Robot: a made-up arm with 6 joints.
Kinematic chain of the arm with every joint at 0, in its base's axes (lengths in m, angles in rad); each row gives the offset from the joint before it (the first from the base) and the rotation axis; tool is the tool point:
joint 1: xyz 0 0 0.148 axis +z
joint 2: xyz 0 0.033 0 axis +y
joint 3: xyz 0 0 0.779 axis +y
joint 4: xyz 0 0 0.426 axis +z
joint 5: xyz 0 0 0 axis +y
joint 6: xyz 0 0 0.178 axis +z
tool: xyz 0 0 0
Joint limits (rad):
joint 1: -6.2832..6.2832
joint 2: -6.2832..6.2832
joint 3: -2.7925..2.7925
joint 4: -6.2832..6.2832
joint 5: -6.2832..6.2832
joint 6: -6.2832..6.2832
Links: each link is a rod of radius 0.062 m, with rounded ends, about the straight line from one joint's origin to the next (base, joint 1, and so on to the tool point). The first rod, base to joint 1, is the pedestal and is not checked.
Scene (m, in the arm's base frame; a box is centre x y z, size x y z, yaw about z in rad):
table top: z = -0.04
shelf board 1: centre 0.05 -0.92 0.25 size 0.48 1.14 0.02 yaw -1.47
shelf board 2: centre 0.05 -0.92 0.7 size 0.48 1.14 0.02 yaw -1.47
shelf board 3: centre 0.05 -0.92 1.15 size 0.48 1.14 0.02 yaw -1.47
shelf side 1: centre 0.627 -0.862 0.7 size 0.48 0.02 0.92 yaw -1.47
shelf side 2: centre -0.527 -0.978 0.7 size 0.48 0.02 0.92 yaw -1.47
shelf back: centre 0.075 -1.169 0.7 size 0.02 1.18 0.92 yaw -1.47
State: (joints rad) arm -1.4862 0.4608 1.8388 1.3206 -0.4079 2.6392
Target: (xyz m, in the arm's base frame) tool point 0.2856 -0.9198 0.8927
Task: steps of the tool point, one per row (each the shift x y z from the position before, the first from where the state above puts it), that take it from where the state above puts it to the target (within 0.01 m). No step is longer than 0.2 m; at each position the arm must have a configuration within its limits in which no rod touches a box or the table.
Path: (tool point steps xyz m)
1: -0.0177 0.1678 0.0102
2: -0.0173 0.1786 -0.0102
3: 0.0862 -0.0518 0.1224
4: 0.0874 0.0000 0.1460
5: 0.0674 0.0529 0.1580
6: 0.0372 -0.1574 0.0315
7: 0.0164 -0.1592 -0.0004
8: -0.0061 -0.1529 -0.0311

